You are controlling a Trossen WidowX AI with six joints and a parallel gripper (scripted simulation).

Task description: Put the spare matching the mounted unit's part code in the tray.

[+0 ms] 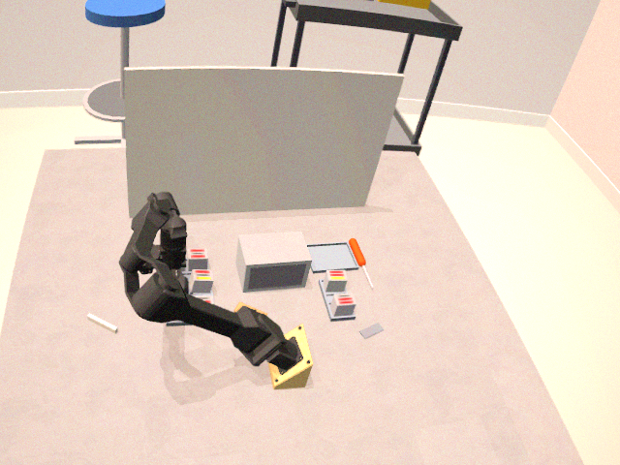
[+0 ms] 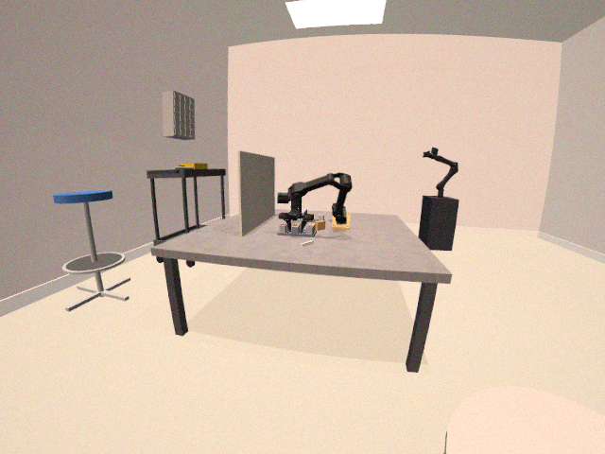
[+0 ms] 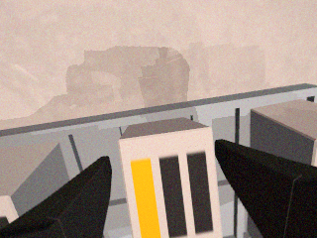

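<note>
Right now my gripper tip is 6 cm short of the flat grey tray, 43 cm to the left of it and 1 cm above it. From my gripper tip the other things lie so: white stick (8 cm behind, 18 cm to the left, 1 cm below); spare block (3 cm above); mounted unit (3 cm ahead, 24 cm to the right, 3 cm above).
</note>
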